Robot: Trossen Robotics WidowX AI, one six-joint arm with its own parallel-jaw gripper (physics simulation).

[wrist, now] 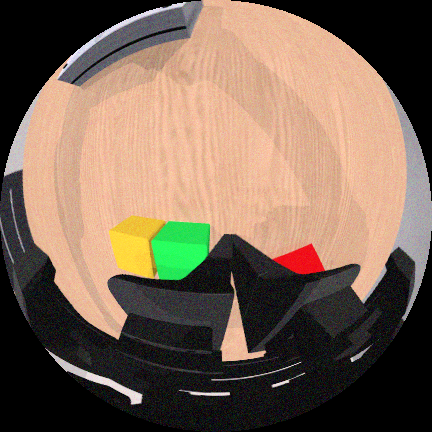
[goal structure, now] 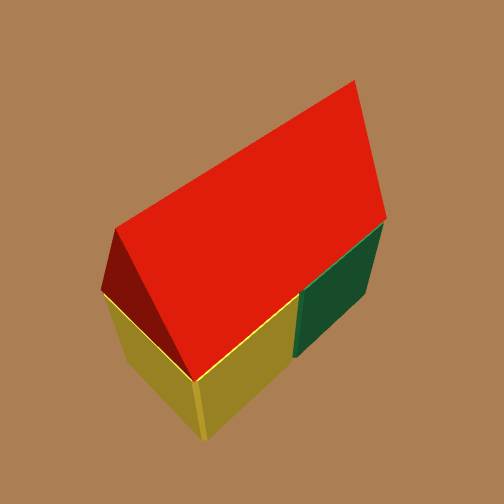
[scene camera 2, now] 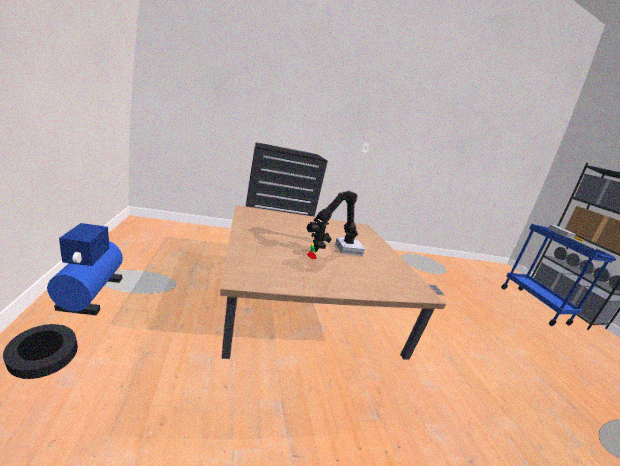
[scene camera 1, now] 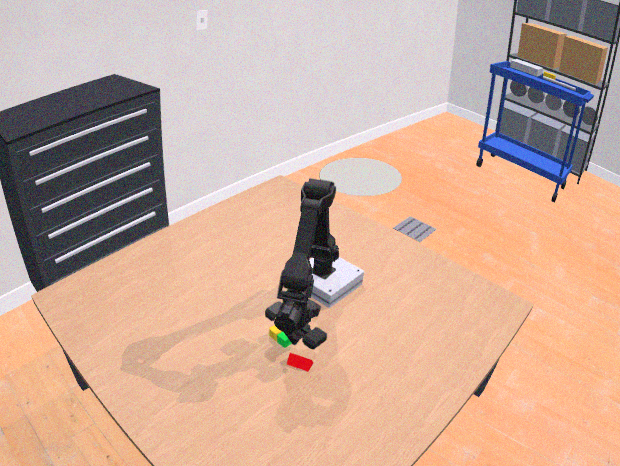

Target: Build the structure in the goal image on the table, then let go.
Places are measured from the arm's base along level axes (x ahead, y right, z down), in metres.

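Where they show: gripper, fingertip midpoint: (wrist: 228, 239) (scene camera 2: 315, 251) (scene camera 1: 294, 344); arm's base at its link origin: (scene camera 2: 348, 241) (scene camera 1: 322, 270).
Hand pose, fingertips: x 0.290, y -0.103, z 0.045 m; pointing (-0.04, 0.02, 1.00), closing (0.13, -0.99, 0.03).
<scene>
Each offset is from my fingertips to the top centre of the thing. Level surfaces: height alone.
A yellow cube @(dz -0.022, dx -0.002, dy +0.067 m) (scene camera 1: 274, 332) (wrist: 134, 246) and a green cube @(dz -0.022, dx +0.004, dy +0.031 m) (scene camera 1: 283, 339) (wrist: 181, 250) (scene camera 2: 313, 247) sit side by side on the table @(dz +0.011 m) (scene camera 1: 210, 280) (scene camera 2: 280, 280), very close together or touching. A red block @(dz -0.019, dx +0.050, dy -0.053 m) (scene camera 1: 299, 361) (scene camera 2: 311, 255) (wrist: 303, 260) lies on the table apart from them, nearer the camera in scene camera 1; part of it is hidden behind a finger in the wrist view. My gripper (wrist: 228, 239) is shut with nothing between its fingertips. It points down low, with the green cube beside its left finger and the red block at its right in the wrist view.
The arm's white base plate (scene camera 1: 338, 280) (scene camera 2: 349, 246) (wrist: 130, 45) stands on the table behind the cubes. A dark drawer cabinet (scene camera 1: 100, 165) (scene camera 2: 285, 180) stands past the table edge. A blue cart (scene camera 1: 526, 157) and a blue compressor (scene camera 2: 85, 275) stand on the floor.
</scene>
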